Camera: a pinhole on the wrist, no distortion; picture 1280 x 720 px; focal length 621.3 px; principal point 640.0 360.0 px. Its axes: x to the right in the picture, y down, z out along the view. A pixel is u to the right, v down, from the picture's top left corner.
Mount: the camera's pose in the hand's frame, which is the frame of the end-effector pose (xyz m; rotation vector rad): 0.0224 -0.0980 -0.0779 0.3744 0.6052 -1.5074
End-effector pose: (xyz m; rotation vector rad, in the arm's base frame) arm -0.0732 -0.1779 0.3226 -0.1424 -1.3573 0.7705
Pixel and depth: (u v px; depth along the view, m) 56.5 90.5 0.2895
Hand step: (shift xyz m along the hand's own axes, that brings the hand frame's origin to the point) -0.0506 -0.0525 0.3297
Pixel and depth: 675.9 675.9 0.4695
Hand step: 0.3227 -0.3823 0.2494
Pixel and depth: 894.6 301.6 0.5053
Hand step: 0.0371 -0.5630 0.2120
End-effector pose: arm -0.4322 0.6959 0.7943 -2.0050 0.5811 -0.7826
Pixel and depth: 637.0 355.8 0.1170
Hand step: 0.0379 -0.1658 0.0162
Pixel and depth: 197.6 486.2 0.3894
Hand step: 0.1660 -0.0965 0.3849
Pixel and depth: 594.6 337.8 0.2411
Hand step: 0.0481 -0.2248 0.1265
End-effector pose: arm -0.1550 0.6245 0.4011 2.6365 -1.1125 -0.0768
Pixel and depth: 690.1 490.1 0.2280
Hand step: 0.1005 -0.2436 0.0873
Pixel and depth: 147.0 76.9 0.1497
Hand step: -0.0195 -0.0923 0.1206
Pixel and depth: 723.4 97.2 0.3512
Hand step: -0.0778 -0.3483 0.1959
